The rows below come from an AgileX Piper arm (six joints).
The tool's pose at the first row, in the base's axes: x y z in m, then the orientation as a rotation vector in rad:
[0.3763 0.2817 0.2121 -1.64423 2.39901 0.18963]
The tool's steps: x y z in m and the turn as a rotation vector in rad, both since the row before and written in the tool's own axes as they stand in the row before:
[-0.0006 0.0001 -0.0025 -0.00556 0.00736 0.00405]
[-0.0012 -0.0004 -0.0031 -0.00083 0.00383 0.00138]
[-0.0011 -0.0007 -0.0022 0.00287 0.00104 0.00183]
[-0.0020 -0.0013 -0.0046 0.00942 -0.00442 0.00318]
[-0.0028 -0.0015 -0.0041 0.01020 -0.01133 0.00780]
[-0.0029 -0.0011 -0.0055 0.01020 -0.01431 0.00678]
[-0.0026 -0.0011 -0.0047 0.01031 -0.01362 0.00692]
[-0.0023 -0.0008 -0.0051 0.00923 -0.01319 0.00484]
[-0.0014 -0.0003 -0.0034 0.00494 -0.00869 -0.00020]
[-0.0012 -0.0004 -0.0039 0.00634 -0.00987 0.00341]
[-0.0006 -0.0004 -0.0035 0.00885 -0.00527 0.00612]
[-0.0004 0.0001 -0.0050 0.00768 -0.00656 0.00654]
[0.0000 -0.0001 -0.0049 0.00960 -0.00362 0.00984]
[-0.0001 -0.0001 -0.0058 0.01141 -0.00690 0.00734]
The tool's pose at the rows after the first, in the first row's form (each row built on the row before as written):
[0.3761 0.2817 0.2147 -1.64543 2.40953 0.19144]
[0.3766 0.2819 0.2180 -1.64602 2.41377 0.18971]
[0.3774 0.2821 0.2204 -1.64316 2.41526 0.18564]
[0.3788 0.2824 0.2254 -1.63330 2.41196 0.17795]
[0.3807 0.2834 0.2301 -1.61441 2.40724 0.17544]
[0.3821 0.2843 0.2362 -1.59539 2.39934 0.17503]
[0.3834 0.2851 0.2415 -1.57655 2.39195 0.17398]
[0.3842 0.2856 0.2471 -1.56087 2.38339 0.17352]
[0.3844 0.2858 0.2508 -1.55501 2.37526 0.17389]
[0.3845 0.2857 0.2549 -1.54382 2.36879 0.17420]
[0.3844 0.2851 0.2584 -1.53041 2.36732 0.16872]
[0.3835 0.2842 0.2632 -1.51650 2.36544 0.16570]
[0.3826 0.2828 0.2678 -1.49918 2.36787 0.15904]
[0.3815 0.2813 0.2733 -1.48257 2.36519 0.15196]

